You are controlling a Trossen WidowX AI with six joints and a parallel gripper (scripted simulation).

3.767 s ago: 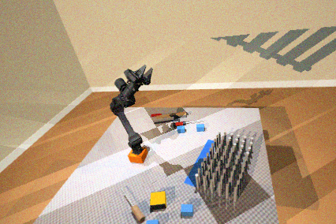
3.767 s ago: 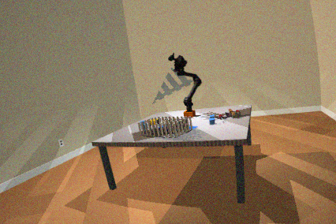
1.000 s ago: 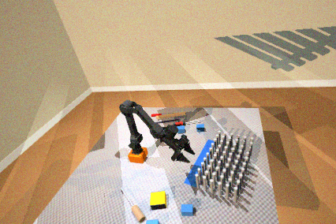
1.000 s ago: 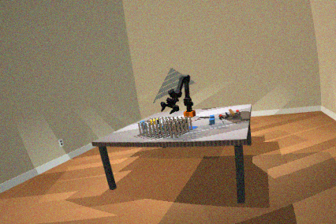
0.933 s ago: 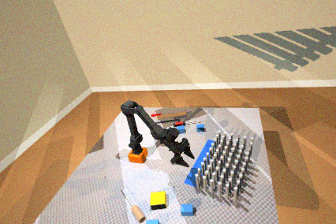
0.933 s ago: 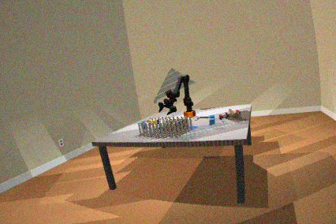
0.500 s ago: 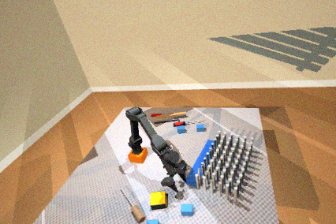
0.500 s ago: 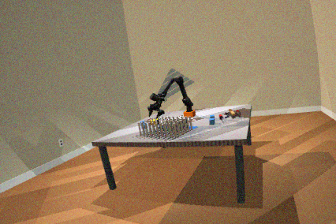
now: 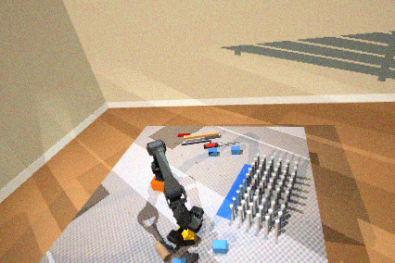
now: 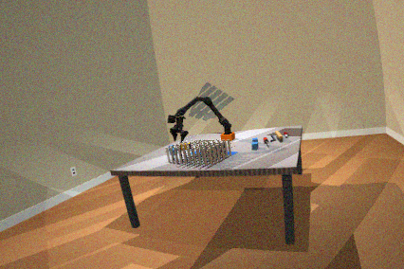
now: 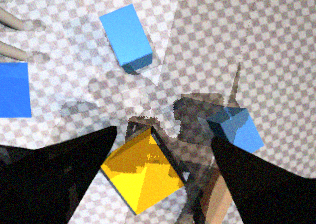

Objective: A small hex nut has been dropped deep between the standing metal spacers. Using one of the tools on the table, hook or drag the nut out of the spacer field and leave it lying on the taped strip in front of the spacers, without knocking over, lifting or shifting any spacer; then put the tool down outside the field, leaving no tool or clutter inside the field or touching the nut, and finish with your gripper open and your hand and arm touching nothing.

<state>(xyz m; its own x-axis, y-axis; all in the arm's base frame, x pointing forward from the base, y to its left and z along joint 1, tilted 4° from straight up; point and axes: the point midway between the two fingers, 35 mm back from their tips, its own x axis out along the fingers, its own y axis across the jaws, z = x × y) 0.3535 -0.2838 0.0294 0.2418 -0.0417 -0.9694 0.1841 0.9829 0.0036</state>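
The yellow block lies 6 cm behind my gripper tip, 3 cm to the left of it and 5 cm below it. From my gripper tip the other things lie so: blue taped strip (8 cm ahead, 39 cm to the left, 7 cm below); wooden-handled rod (22 cm behind, 3 cm to the right, 6 cm below).
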